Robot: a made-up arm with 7 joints.
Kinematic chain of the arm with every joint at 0, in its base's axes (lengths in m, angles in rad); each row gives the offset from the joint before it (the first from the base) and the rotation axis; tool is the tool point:
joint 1: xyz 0 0.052 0 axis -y
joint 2: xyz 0 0.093 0 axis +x
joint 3: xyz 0 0 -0.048 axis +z
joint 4: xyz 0 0 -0.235 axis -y
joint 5: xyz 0 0 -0.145 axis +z
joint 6: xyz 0 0 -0.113 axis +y
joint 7: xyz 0 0 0 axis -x
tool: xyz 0 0 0
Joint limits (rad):
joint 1: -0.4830..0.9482
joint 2: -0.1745..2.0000
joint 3: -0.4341..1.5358
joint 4: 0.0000..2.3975
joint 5: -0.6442..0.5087
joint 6: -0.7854..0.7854
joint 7: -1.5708..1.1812
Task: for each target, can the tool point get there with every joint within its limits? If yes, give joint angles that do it. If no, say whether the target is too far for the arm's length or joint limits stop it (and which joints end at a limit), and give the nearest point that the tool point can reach.
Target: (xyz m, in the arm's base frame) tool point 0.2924 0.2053 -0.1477
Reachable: yes | joints 0.2358 0.2139 0.0557 1.8179 -0.5406 -0.1234 -0.4095
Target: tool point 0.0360 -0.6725 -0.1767
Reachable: no: too far | nearest point 0.0875 -0.0106 -0.3371 | short by 0.683 m
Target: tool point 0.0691 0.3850 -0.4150
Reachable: yes | joints -0.2140 0.2522 0.7139 0.9247 -0.0445 0.1716 0.3900
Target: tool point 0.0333 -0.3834 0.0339
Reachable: no: joint limits stop it (at a limit: joint 1, joint 2, joint 3) | nearest point 0.2064 0.0344 0.0872 | short by 0.455 m
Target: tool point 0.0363 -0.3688 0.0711
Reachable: no: joint limits stop it (at a limit: joint 1, joint 2, joint 3) | nearest point 0.2041 0.0354 0.0873 | short by 0.438 m
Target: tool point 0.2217 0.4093 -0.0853
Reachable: yes | joints 0.4984 0.2806 0.9241 1.7107 -0.0385 0.0444 -1.1719
